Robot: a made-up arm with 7 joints.
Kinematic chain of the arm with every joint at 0, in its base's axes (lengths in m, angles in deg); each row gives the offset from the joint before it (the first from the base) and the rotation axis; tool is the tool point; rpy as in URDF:
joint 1: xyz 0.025 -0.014 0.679 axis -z
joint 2: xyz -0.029 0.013 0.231 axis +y
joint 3: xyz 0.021 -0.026 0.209 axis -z
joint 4: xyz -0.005 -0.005 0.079 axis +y
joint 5: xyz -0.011 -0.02 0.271 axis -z
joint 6: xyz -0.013 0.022 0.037 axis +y
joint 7: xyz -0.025 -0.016 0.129 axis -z
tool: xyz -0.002 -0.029 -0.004 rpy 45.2 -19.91 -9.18
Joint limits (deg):
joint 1: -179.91..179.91
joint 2: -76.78..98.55
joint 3: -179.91..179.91
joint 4: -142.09..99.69
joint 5: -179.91..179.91
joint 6: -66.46..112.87
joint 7: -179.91..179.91
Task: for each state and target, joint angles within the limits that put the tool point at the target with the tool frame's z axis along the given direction. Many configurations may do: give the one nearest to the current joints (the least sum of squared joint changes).
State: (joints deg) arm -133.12 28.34 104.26 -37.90 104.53 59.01 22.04
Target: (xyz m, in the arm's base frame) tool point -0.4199 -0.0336 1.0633 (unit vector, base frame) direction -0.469 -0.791 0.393
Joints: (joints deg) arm -127.89 68.29 102.42 -78.75 94.43 91.76 42.30
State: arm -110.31 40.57 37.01 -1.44 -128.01 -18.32 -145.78
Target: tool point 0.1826 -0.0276 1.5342 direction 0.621 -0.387 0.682
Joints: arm -122.41 12.74 10.35 -35.76 -118.15 -59.10 -156.18
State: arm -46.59 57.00 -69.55 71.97 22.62 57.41 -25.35
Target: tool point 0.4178 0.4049 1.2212 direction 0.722 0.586 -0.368
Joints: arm -26.70 49.81 -77.61 29.78 16.37 37.66 -20.24
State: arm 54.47 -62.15 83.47 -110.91 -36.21 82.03 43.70
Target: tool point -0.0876 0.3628 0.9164 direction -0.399 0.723 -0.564
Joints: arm 21.37 -53.05 76.26 -123.42 8.51 85.74 9.29
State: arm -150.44 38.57 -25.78 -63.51 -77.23 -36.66 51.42
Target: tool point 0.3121 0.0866 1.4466 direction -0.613 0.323 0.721
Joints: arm -148.12 -4.44 -31.98 -58.51 -133.15 -60.63 27.70
